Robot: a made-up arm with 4 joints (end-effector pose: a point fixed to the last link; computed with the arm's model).
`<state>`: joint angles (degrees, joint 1 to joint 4).
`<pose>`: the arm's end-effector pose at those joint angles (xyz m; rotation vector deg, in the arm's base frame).
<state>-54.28 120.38 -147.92 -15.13</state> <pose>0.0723 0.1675 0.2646 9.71 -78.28 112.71</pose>
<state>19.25 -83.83 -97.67 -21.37</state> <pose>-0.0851 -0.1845 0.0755 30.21 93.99 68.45</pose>
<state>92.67 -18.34 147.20 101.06</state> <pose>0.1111 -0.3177 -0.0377 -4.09 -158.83 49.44</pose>
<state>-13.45 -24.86 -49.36 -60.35</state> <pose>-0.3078 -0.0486 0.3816 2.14 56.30 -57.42</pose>
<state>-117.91 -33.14 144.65 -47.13</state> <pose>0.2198 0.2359 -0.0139 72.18 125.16 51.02</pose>
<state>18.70 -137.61 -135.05 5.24</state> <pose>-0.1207 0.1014 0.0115 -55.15 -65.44 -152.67</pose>
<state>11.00 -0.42 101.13 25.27</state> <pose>-0.4370 -0.1770 0.0208 -12.41 -101.64 25.86</pose>
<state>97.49 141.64 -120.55 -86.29</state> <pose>-0.1720 -0.1600 0.1717 -42.25 -74.79 -125.37</pose>
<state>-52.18 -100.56 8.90 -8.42</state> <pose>-0.4079 0.3606 0.0020 95.22 -45.58 -51.23</pose>
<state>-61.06 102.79 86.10 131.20</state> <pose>-0.1353 0.5044 0.3884 -62.62 105.94 120.67</pose>
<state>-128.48 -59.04 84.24 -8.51</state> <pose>0.3950 0.3486 0.0089 55.57 104.83 124.35</pose>
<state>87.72 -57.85 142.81 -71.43</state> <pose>-0.1623 -0.3356 0.0199 125.76 0.23 -61.74</pose>
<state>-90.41 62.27 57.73 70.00</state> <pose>0.0057 0.5589 0.3729 -59.91 46.51 13.96</pose>
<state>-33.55 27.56 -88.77 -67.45</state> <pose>-0.0876 0.1665 0.3801 -54.54 90.70 -96.95</pose>
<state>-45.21 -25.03 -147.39 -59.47</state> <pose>-0.0922 0.0918 0.1259 -8.37 140.31 -13.46</pose>
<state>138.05 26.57 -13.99 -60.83</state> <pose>0.2316 -0.3657 0.4443 -9.87 -30.35 72.13</pose>
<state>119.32 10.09 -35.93 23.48</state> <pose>0.2147 -0.3179 0.5066 -42.62 21.57 133.42</pose>
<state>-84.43 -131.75 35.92 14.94</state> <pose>0.0557 0.5899 -0.0146 76.26 -121.77 -74.16</pose>
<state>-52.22 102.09 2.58 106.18</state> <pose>0.0030 0.5764 0.3458 -21.62 103.11 40.75</pose>
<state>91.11 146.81 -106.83 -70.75</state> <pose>-0.2228 -0.1401 0.1063 -48.05 -80.15 -110.42</pose>
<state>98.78 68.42 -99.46 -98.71</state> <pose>-0.1335 -0.1734 0.3013 -77.59 -62.12 -58.51</pose>
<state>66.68 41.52 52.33 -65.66</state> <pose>-0.2714 -0.4729 0.2822 30.14 -55.47 19.85</pose>
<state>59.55 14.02 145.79 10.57</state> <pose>-0.0431 -0.2927 0.0339 58.64 -142.81 42.80</pose>
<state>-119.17 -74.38 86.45 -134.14</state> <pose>0.2628 0.4310 0.0549 -65.35 62.23 28.13</pose>
